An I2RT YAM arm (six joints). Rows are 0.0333 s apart.
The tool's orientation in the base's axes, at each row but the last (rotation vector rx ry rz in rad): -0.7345 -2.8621 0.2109; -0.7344 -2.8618 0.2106; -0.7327 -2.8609 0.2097; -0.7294 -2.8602 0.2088; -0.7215 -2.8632 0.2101; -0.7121 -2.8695 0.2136; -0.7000 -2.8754 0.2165; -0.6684 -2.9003 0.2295; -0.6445 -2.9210 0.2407; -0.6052 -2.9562 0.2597; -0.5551 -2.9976 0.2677
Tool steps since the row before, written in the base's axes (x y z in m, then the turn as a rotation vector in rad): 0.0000 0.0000 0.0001 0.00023 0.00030 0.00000; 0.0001 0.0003 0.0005 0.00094 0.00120 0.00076; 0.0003 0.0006 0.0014 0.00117 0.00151 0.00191; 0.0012 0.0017 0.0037 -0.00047 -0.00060 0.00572; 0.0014 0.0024 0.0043 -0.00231 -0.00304 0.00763; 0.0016 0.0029 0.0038 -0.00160 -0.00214 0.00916; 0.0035 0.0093 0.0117 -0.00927 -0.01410 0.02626; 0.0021 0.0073 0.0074 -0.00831 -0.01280 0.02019; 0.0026 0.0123 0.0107 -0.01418 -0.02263 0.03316; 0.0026 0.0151 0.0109 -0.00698 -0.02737 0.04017; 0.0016 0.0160 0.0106 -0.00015 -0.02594 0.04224
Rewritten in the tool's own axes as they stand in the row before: 0.0000 0.0000 -0.0001 -0.00005 0.00037 -0.00008; 0.0001 0.0002 -0.0005 -0.00012 0.00134 -0.00105; 0.0002 0.0004 -0.0015 -0.00001 0.00151 -0.00224; 0.0003 0.0014 -0.0040 0.00092 -0.00177 -0.00542; 0.0005 0.0020 -0.0047 0.00161 -0.00508 -0.00667; 0.0005 0.0026 -0.0043 0.00163 -0.00425 -0.00839; 0.0028 0.0076 -0.0130 0.00505 -0.02124 -0.02231; 0.0022 0.0060 -0.0084 0.00406 -0.01857 -0.01671; 0.0040 0.0101 -0.0124 0.00646 -0.03215 -0.02715; 0.0045 0.0126 -0.0132 -0.00148 -0.03504 -0.03437; 0.0048 0.0133 -0.0131 -0.00723 -0.03174 -0.03738
